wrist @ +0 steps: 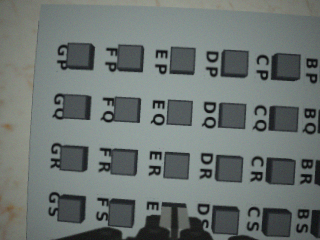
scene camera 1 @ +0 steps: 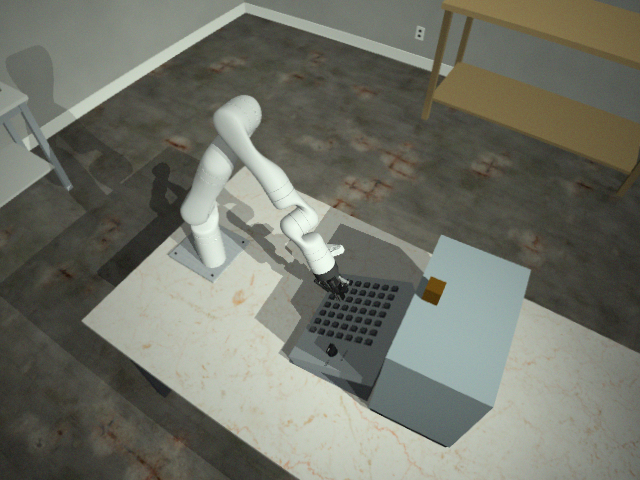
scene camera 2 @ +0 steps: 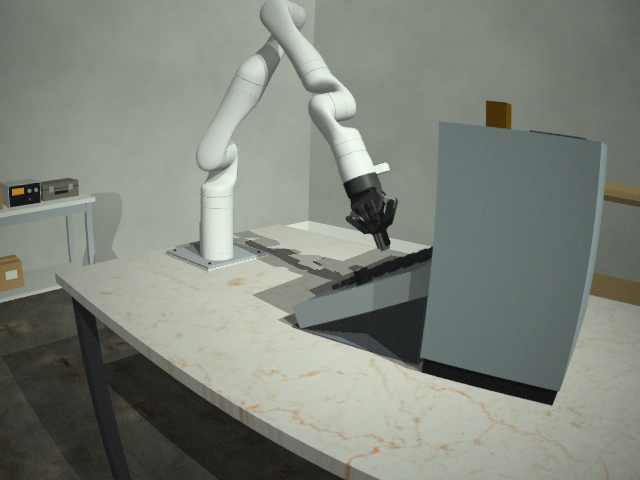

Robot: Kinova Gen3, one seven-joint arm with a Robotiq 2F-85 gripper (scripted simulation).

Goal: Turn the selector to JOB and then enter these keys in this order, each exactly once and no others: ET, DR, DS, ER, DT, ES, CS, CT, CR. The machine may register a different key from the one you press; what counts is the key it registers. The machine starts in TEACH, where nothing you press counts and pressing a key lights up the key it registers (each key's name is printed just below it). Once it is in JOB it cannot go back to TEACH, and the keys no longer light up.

Scene:
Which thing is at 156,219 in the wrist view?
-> My gripper.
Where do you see a grey-blue cabinet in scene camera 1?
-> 441,375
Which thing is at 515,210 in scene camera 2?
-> A grey-blue cabinet.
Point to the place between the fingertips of my gripper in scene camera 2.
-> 385,249

